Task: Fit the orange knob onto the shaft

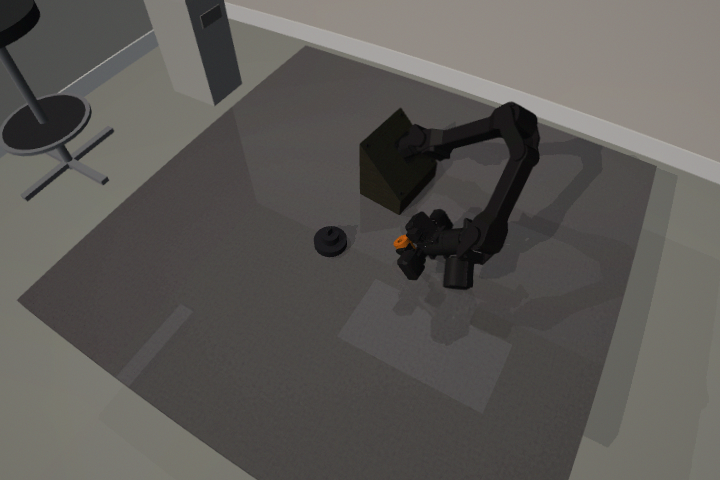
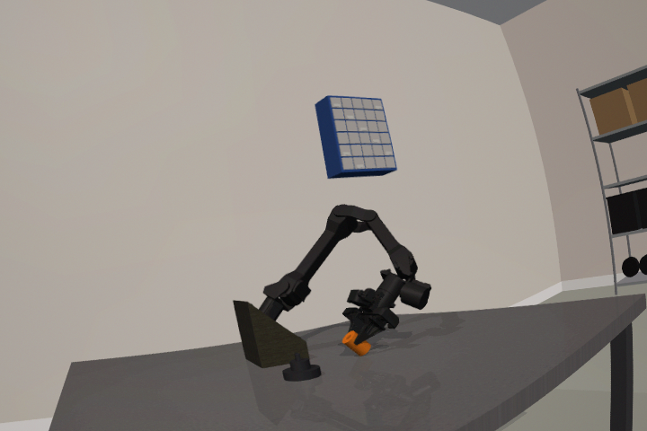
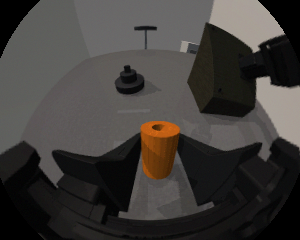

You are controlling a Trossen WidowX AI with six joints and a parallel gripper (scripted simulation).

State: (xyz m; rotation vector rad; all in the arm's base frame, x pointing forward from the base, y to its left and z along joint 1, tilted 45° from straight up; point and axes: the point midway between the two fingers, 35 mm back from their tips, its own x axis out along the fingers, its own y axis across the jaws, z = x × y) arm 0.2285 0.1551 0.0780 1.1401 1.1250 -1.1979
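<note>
Now: the orange knob 20 mm to the left of my gripper tip. The rest, counted from my gripper tip: pedestal 160 mm to the right, 80 mm ahead, 10 mm below.
</note>
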